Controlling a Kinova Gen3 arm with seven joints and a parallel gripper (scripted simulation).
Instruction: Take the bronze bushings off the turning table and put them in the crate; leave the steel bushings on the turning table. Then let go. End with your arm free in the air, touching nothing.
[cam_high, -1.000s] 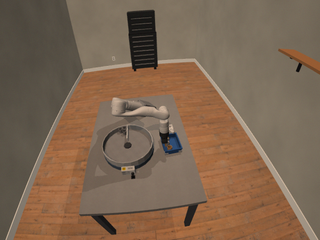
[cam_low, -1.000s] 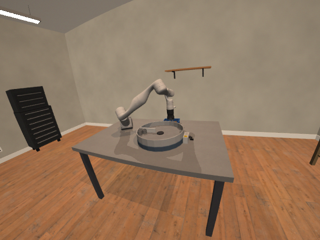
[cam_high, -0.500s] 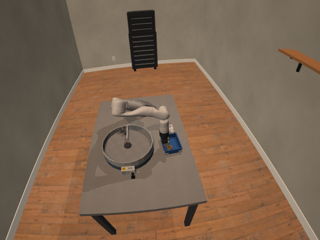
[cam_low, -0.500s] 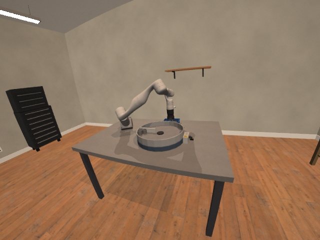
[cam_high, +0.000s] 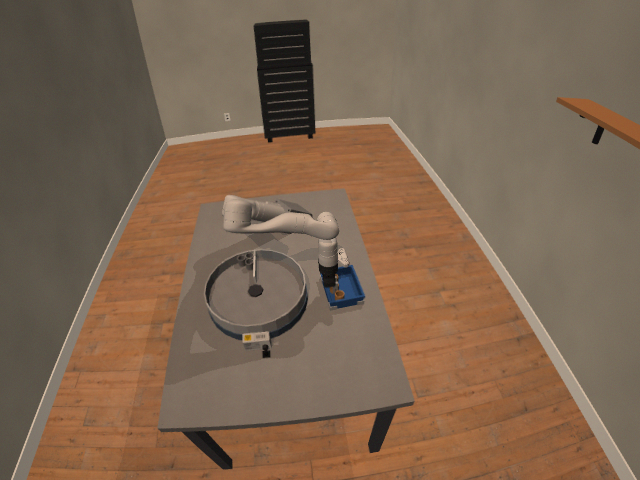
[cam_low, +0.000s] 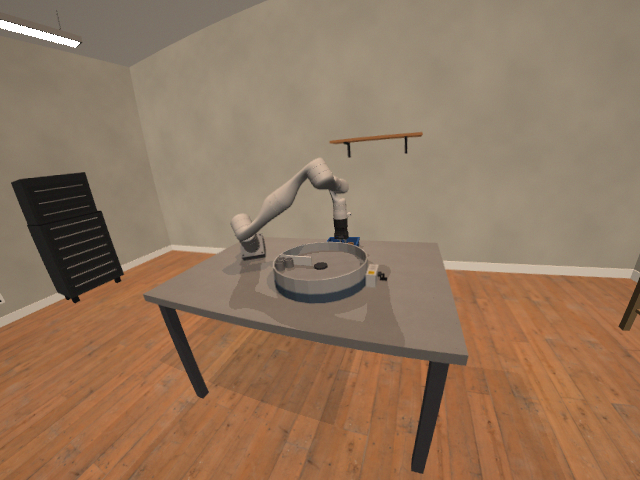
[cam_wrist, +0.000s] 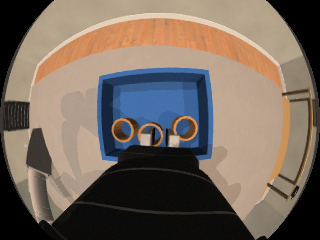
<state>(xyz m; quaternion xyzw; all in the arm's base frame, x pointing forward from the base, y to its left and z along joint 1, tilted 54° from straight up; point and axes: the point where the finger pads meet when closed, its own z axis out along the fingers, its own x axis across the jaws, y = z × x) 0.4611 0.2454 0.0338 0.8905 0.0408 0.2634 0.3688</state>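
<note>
The blue crate lies 10 mm behind my hand, 30 mm to the left of it and 20 mm below it. From my hand the other things lie so: round turning table (60 mm behind, 320 mm to the right, 10 mm above).
</note>
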